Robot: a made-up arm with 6 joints. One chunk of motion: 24 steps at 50 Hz.
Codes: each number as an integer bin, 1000 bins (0 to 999) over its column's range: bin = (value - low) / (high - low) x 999, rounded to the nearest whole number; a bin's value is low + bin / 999 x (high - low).
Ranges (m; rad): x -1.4..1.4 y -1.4..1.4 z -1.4..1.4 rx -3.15..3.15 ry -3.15..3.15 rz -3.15..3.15
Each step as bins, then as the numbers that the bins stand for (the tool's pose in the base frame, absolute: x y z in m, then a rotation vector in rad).
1 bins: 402 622 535 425 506 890
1 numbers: -0.2733 0.3433 0.0995 -0.4698 0.0410 2.4626
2 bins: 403 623 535 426 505 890
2 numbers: -0.2705 0.3461 0.0995 -0.4635 0.0347 2.4626
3 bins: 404 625 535 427 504 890
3 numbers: -0.2677 0.3518 0.0995 -0.4572 0.0284 2.4626
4 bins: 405 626 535 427 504 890
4 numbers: -0.2649 0.3546 0.0995 -0.4572 0.0284 2.4626
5 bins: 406 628 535 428 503 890
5 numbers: -0.2621 0.3602 0.0995 -0.4509 0.0221 2.4626
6 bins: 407 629 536 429 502 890
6 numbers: -0.2593 0.3630 0.1023 -0.4446 0.0158 2.4626
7 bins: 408 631 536 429 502 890
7 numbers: -0.2565 0.3686 0.1023 -0.4446 0.0158 2.4626
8 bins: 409 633 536 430 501 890
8 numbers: -0.2537 0.3742 0.1023 -0.4383 0.0095 2.4626
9 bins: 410 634 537 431 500 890
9 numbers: -0.2509 0.3770 0.1051 -0.4320 0.0032 2.4626
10 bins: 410 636 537 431 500 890
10 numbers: -0.2509 0.3826 0.1051 -0.4320 0.0032 2.4626
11 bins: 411 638 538 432 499 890
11 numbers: -0.2480 0.3882 0.1079 -0.4257 -0.0032 2.4626
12 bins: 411 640 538 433 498 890
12 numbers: -0.2480 0.3938 0.1079 -0.4194 -0.0095 2.4626
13 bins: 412 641 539 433 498 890
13 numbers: -0.2452 0.3966 0.1107 -0.4194 -0.0095 2.4626
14 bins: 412 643 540 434 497 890
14 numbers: -0.2452 0.4022 0.1135 -0.4131 -0.0158 2.4626
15 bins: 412 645 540 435 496 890
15 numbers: -0.2452 0.4078 0.1135 -0.4068 -0.0221 2.4626
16 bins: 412 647 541 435 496 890
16 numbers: -0.2452 0.4134 0.1163 -0.4068 -0.0221 2.4626
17 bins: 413 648 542 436 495 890
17 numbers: -0.2424 0.4162 0.1191 -0.4005 -0.0284 2.4626
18 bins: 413 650 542 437 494 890
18 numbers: -0.2424 0.4218 0.1191 -0.3941 -0.0347 2.4626
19 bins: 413 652 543 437 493 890
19 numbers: -0.2424 0.4274 0.1219 -0.3941 -0.0410 2.4626
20 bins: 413 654 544 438 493 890
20 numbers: -0.2424 0.4330 0.1247 -0.3878 -0.0410 2.4626
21 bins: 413 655 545 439 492 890
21 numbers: -0.2424 0.4358 0.1275 -0.3815 -0.0473 2.4626
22 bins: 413 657 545 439 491 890
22 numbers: -0.2424 0.4414 0.1275 -0.3815 -0.0536 2.4626
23 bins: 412 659 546 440 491 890
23 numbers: -0.2452 0.4470 0.1303 -0.3752 -0.0536 2.4626
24 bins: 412 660 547 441 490 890
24 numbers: -0.2452 0.4498 0.1331 -0.3689 -0.0599 2.4626
